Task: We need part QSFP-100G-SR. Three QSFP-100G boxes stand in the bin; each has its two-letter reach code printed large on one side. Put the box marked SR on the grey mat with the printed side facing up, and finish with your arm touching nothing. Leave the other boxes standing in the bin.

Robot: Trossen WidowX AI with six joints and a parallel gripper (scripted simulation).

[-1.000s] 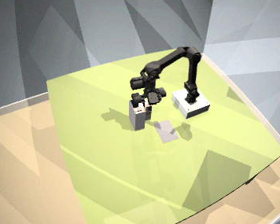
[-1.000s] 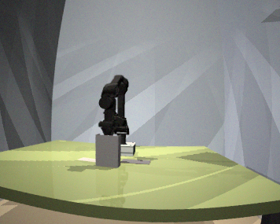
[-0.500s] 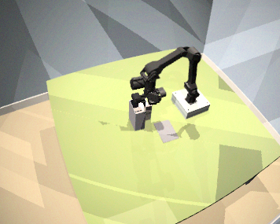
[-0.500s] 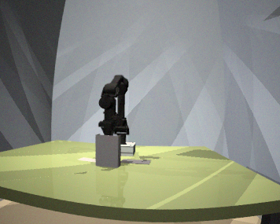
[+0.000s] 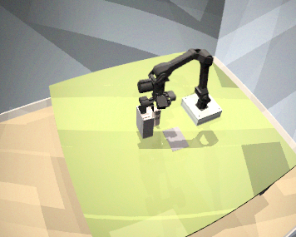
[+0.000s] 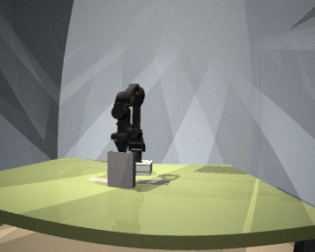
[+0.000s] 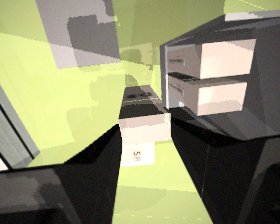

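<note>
Right now my gripper tip is 4 cm past the grey mat, 14 cm to the right of it and 12 cm above it. The rest, counted from my gripper tip: white card: 4 cm behind, 11 cm to the right, 12 cm below.
</note>
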